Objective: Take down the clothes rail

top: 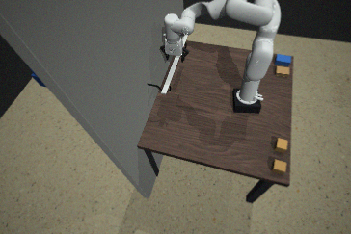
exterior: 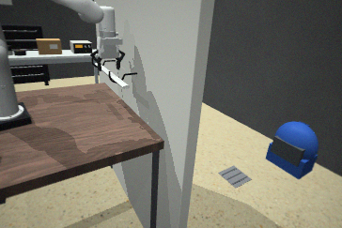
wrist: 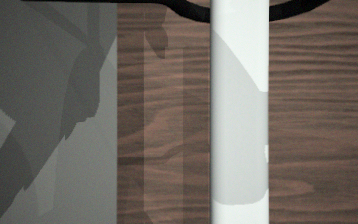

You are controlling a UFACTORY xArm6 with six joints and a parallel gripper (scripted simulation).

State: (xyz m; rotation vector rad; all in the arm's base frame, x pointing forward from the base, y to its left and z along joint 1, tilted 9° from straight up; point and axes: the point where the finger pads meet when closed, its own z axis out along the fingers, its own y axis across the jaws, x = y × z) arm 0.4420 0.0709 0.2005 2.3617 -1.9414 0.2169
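Now: hand 3 cm above the white clothes rail. From my hand the other things lie so: blue object (58 cm behind, 45 cm to the right, 21 cm below); grey wall (11 cm ahead, 7 cm to the left, 20 cm above).
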